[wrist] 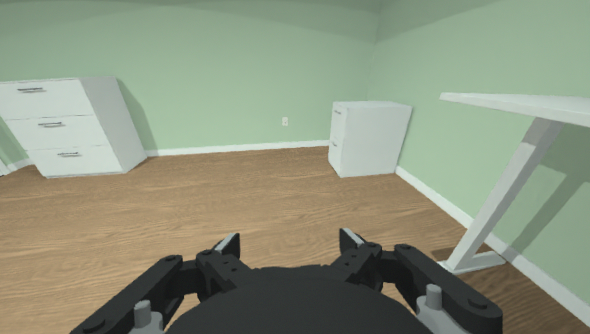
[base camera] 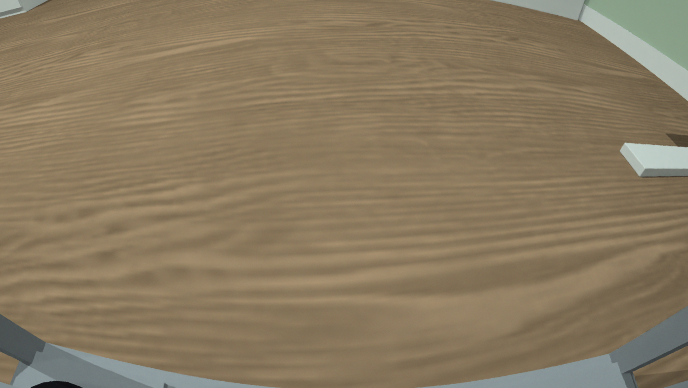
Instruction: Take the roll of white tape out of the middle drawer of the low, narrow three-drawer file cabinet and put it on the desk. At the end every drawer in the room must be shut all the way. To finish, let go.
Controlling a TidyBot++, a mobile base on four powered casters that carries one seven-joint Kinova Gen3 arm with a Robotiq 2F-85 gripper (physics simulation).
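Frame: origin at the arm's base, x ahead, y left, z up, level; metres.
Seen in the pictures: gripper, fingertip midpoint: [wrist: 290, 242].
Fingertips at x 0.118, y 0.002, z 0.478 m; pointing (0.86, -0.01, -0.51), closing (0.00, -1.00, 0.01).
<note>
A point is followed by its place in that frame.
My gripper [wrist: 290, 242] @[x 0.118, y 0.002, z 0.478 m] is open and empty, held out over the floor, well short of the furniture. The white desk [wrist: 530, 106] @[x 0.406, y -0.598, z 0.550 m] stands at the right in the wrist view; its near corner and one leg show. A wide white cabinet [wrist: 102, 127] @[x 1.843, y 1.905, z 0.157 m] with three drawers stands at the far left, its drawers looking shut. A narrower white cabinet [wrist: 372, 137] @[x 1.654, y -0.858, z 0.046 m] stands in the far right corner; two handles show on its front, seen at a steep angle, and its drawers look shut. I cannot make out a low, narrow three-drawer cabinet. The roll of white tape does not show in either view.
The desk's foot [base camera: 662, 162] [wrist: 480, 263] lies on the floor at the right, below its slanting leg [wrist: 505, 197] @[x 0.539, y -0.941, z 0.151 m]. Wooden floor [base camera: 340, 190] @[x 0.432, y -0.012, z -0.397 m] [wrist: 250, 195] @[x 1.361, y 0.346, z -0.397 m] stretches from the base to the cabinets. A green wall [wrist: 225, 75] @[x 2.460, y 0.724, z 0.600 m] with a white outlet [wrist: 285, 121] @[x 2.526, y 0.004, z 0.004 m] stands behind.
</note>
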